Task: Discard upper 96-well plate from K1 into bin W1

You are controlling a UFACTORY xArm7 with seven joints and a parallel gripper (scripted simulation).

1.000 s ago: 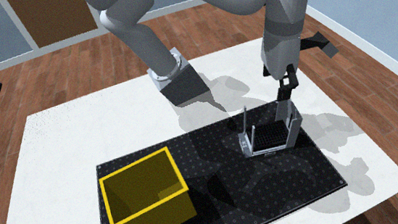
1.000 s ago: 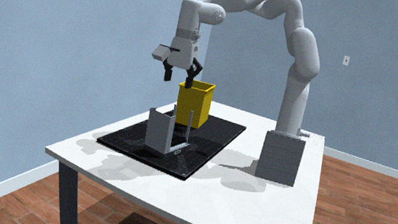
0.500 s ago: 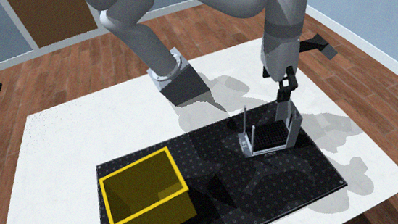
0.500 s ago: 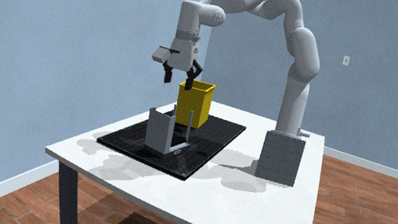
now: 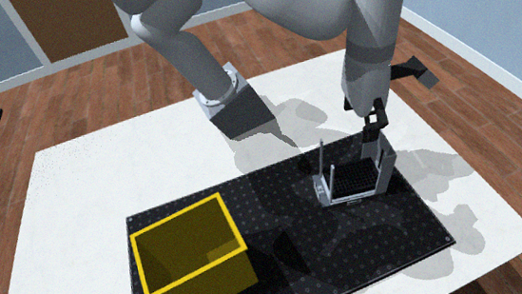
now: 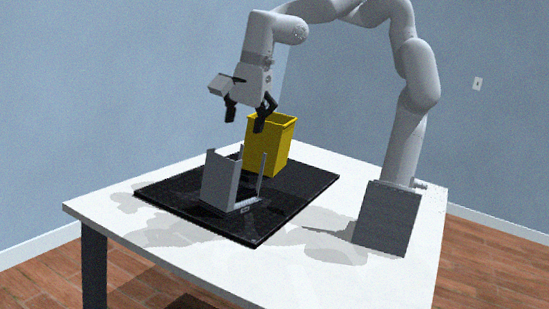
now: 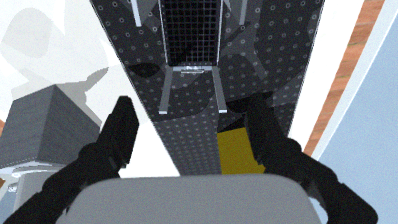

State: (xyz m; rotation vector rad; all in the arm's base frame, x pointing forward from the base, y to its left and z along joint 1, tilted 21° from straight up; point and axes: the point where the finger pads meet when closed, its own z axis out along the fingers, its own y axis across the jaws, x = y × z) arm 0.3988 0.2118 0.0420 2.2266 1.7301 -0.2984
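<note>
Now: hand 19 cm above the black 96-well plate. Also, from my hand: thin post: 14 cm below, 5 cm to the right, 5 cm behind; tall grey back wall: 14 cm below, 6 cm to the left, 2 cm ahead; white 96-well plate: 20 cm below.
</note>
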